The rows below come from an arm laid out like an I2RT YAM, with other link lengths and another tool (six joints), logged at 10 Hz.
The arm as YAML. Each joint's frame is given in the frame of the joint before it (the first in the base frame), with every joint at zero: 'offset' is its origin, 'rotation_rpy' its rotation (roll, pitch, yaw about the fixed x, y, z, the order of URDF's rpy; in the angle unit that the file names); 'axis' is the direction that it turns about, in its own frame. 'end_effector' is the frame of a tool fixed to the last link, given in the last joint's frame.
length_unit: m
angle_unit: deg
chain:
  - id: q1
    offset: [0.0, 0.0, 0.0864]
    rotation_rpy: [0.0, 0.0, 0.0]
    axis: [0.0, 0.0, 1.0]
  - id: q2
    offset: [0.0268, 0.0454, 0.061]
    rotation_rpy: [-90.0, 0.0, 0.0]
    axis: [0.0, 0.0, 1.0]
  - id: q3
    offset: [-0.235, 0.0, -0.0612]
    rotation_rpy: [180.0, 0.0, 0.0]
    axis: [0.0, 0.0, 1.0]
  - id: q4
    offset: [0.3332, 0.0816, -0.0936]
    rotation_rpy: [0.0, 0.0, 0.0]
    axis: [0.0, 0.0, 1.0]
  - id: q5
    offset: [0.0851, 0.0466, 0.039]
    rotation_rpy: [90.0, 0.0, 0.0]
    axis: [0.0, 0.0, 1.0]
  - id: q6
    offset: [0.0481, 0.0, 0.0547]
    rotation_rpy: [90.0, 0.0, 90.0]
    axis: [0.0, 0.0, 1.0]
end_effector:
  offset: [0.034, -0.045, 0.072]
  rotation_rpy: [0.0, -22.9, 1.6]
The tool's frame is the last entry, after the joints.
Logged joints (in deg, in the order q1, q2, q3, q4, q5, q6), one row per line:
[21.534, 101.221, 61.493, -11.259, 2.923, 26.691]
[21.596, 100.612, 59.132, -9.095, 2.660, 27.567]
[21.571, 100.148, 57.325, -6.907, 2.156, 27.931]
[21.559, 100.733, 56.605, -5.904, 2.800, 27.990]
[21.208, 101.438, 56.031, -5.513, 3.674, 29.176]
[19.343, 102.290, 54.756, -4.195, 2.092, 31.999]
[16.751, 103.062, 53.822, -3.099, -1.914, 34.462]
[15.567, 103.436, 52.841, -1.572, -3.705, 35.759]
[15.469, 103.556, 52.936, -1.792, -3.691, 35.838]
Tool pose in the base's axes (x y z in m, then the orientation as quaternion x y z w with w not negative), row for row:
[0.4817, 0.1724, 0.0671, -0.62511, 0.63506, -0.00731, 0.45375]
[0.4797, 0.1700, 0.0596, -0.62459, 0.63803, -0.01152, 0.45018]
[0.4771, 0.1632, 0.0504, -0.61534, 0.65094, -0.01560, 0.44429]
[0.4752, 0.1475, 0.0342, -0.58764, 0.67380, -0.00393, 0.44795]
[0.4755, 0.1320, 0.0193, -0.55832, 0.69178, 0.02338, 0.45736]
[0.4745, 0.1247, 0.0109, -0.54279, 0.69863, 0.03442, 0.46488]
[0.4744, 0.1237, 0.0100, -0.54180, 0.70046, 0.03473, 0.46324]
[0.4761, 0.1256, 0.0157, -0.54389, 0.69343, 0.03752, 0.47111]
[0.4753, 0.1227, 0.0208, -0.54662, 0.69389, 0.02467, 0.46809]
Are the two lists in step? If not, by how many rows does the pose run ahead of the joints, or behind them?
The pose runs 2 rows ahead of the joints: the pose in row i belongs to the joints in row i + 2.
